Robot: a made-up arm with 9 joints. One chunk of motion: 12 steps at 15 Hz.
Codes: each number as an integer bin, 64 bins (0 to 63) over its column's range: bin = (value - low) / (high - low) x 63, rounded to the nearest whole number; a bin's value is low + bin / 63 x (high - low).
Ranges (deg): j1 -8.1..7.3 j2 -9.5..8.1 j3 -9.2..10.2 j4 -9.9..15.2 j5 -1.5..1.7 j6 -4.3..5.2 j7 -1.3..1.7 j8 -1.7..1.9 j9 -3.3..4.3
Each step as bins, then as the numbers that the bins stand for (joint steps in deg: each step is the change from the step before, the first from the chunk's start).
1 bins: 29 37 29 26 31 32 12 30 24
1 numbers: -1.011 0.837 -0.270 0.459 0.075 0.525 -0.729 0.014 -0.405
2 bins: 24 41 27 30 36 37 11 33 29
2 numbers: -2.233 1.954 -0.886 2.052 0.329 1.279 -0.776 0.186 0.198
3 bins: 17 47 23 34 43 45 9 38 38
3 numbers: -3.944 3.630 -2.117 3.646 0.684 2.486 -0.871 0.471 1.284
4 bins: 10 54 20 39 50 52 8 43 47
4 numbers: -5.656 5.586 -3.041 5.638 1.040 3.541 -0.919 0.757 2.370
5 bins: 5 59 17 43 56 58 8 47 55
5 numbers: -6.878 6.983 -3.965 7.232 1.344 4.446 -0.919 0.986 3.335
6 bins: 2 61 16 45 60 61 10 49 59
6 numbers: -7.611 7.541 -4.273 8.029 1.548 4.898 -0.824 1.100 3.817
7 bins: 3 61 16 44 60 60 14 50 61
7 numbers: -7.367 7.541 -4.273 7.630 1.548 4.748 -0.633 1.157 4.059
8 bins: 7 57 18 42 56 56 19 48 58
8 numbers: -6.389 6.424 -3.657 6.833 1.344 4.144 -0.395 1.043 3.697
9 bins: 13 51 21 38 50 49 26 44 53
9 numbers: -4.922 4.748 -2.733 5.240 1.040 3.089 -0.062 0.814 3.094
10 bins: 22 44 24 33 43 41 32 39 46
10 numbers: -2.722 2.792 -1.810 3.248 0.684 1.883 0.224 0.529 2.249
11 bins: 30 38 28 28 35 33 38 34 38
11 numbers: -0.767 1.116 -0.578 1.256 0.278 0.676 0.510 0.243 1.284
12 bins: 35 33 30 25 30 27 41 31 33
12 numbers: 0.456 -0.281 0.038 0.060 0.024 -0.229 0.652 0.071 0.681
